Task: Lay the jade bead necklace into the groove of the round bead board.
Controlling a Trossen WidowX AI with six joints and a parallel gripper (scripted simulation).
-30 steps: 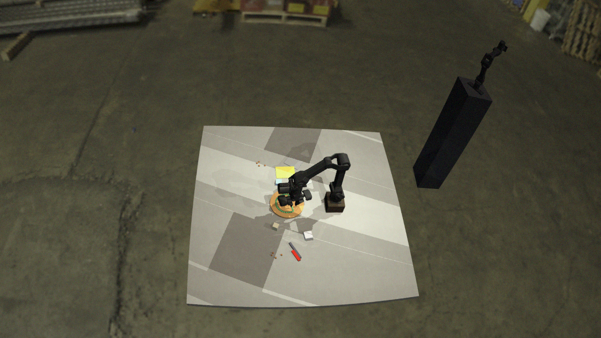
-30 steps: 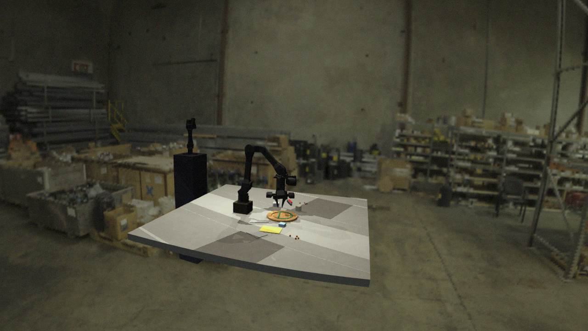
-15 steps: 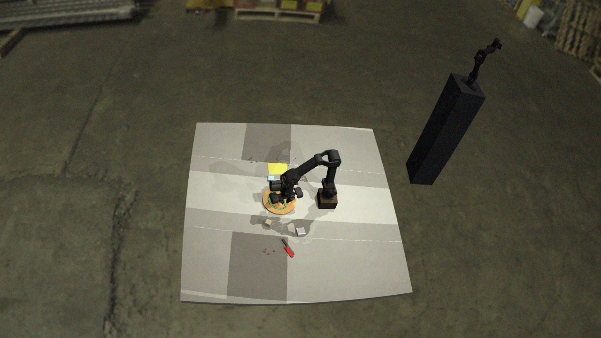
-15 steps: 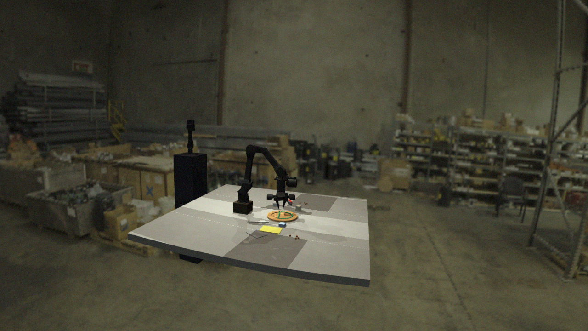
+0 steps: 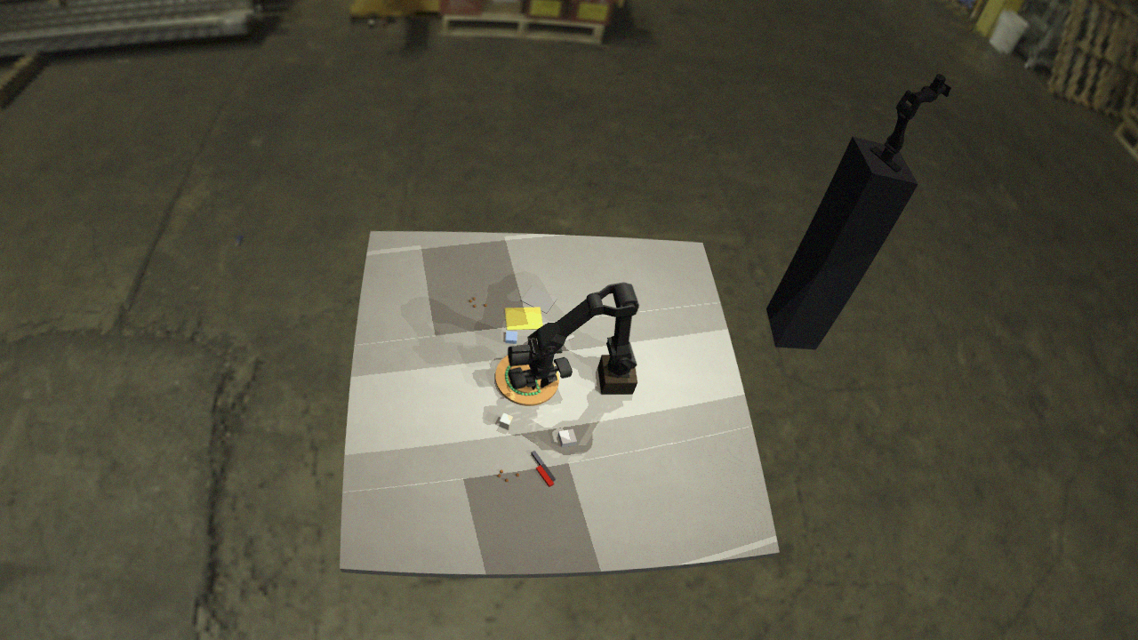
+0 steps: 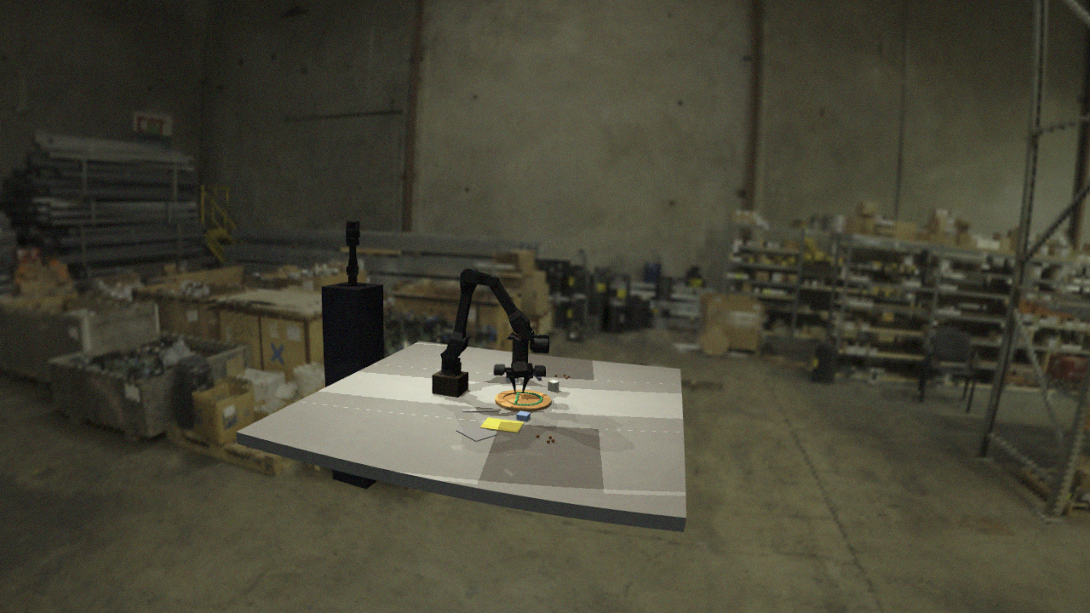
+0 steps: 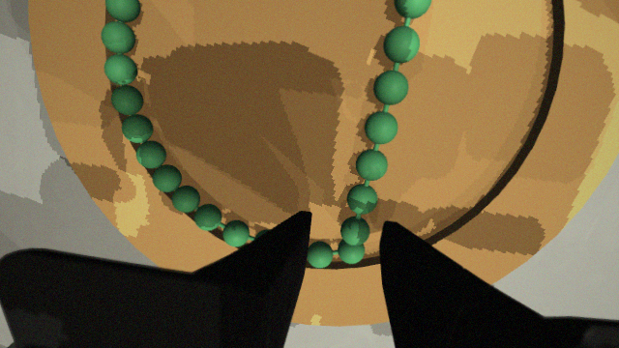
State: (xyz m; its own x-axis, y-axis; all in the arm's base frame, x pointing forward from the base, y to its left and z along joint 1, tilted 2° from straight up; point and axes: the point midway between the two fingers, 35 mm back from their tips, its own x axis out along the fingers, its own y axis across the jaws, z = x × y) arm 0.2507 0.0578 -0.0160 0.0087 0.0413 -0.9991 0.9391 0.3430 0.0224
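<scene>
My gripper tip is 80 mm short of the blue block, 190 mm to the left of it and 10 mm above it. Round my gripper tip: red-handled tool: 20 mm behind, 280 mm to the left, 10 mm below; then white strip: 70 mm behind, 190 mm to the right, 20 mm below; then cream cube: 90 mm ahead, 130 mm to the left.
</scene>
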